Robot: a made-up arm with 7 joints.
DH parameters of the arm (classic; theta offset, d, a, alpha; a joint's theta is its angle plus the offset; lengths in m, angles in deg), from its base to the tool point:
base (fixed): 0 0.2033 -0.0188 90
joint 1: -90 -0.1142 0.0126 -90
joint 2: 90 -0.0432 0.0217 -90
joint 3: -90 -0.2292 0.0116 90
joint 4: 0 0.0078 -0.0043 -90
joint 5: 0 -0.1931 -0.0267 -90
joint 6: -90 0.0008 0.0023 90
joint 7: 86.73 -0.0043 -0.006 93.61
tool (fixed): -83.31 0.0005 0 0
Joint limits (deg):
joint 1: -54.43..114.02
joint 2: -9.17..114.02
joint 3: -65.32..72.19
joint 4: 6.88..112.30
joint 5: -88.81..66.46
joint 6: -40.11..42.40
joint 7: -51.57..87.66
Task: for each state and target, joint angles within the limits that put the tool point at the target. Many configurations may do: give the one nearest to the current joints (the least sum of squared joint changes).
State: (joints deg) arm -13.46 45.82 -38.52 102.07 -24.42 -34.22 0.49
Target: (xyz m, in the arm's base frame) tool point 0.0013 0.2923 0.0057
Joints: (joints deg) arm -27.84 76.94 -39.71 105.08 -24.62 -34.47 1.45
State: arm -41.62 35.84 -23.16 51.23 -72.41 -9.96 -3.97
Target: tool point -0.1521 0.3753 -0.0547
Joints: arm -46.09 47.12 -19.89 47.43 -72.30 -10.15 -3.76
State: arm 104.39 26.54 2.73 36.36 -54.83 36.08 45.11
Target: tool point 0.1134 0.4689 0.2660
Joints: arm 77.93 57.80 28.42 53.62 -58.83 31.94 47.70
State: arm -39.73 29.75 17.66 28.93 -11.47 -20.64 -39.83
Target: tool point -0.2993 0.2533 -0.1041
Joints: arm -38.12 16.47 18.09 7.59 -13.10 -10.74 -47.86
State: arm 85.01 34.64 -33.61 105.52 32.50 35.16 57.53
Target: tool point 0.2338 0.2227 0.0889
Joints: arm 50.59 54.59 -49.71 93.58 32.88 33.89 57.56
